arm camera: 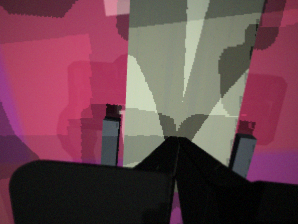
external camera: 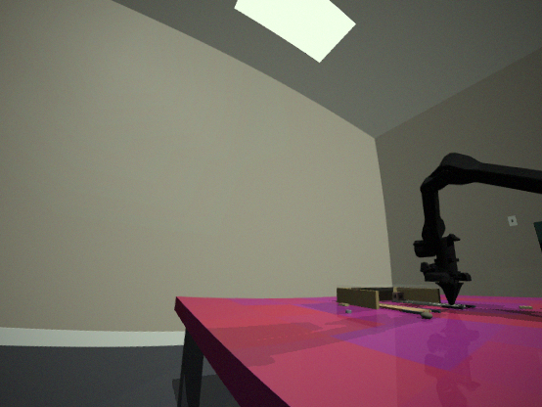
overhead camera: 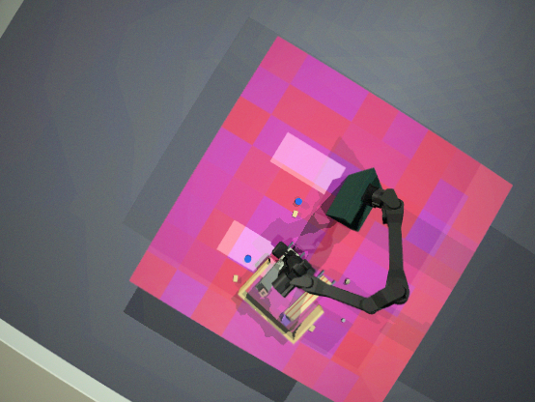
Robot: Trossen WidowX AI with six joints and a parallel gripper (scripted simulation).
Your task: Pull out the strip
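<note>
The grey-green strip is 90 mm ahead of my gripper tip and 20 mm to the right of it. Also, from my gripper tip: labelled cube (190 mm ahead, 40 mm to the right, 20 mm above).
</note>
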